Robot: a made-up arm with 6 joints.
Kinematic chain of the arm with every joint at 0, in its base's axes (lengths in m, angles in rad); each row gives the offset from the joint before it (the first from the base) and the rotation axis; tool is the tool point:
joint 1: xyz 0 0 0.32 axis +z
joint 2: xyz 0 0 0 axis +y
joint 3: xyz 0 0 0.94 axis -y
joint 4: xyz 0 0 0 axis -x
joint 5: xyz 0.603 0 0 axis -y
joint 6: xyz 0 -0.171 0 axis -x
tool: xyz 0 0 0
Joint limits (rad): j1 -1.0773..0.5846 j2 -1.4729..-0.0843 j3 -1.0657..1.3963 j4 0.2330..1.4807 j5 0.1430..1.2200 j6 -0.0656..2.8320
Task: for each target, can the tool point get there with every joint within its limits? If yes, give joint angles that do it. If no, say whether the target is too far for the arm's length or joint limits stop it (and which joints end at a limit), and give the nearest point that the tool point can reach.
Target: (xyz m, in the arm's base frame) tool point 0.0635 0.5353 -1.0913
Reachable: no: joint limits stop it (at a limit: joint 1, joint 2, joint 3, joint 4) | nearest point -0.3348 0.2712 0.6869 | short by 1.841 m
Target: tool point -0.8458 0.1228 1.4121
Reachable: yes | joints -0.2627 -1.0415 0.3647 0.9387 0.7163 0.7468
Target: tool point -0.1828 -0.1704 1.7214
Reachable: yes | joints 0.1114 -0.4730 0.5763 0.5128 0.2789 0.8433
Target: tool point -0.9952 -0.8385 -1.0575
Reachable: no: too far | nearest point -1.2933 -0.8761 0.4102 | short by 1.498 m
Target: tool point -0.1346 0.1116 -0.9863
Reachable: no: joint limits stop it (at a limit: joint 1, joint 2, joint 3, joint 4) | nearest point -0.3348 0.2712 0.6869 | short by 1.693 m
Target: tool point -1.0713 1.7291 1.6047
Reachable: no: too far | nearest point -0.6976 1.1260 1.1566 | short by 0.839 m
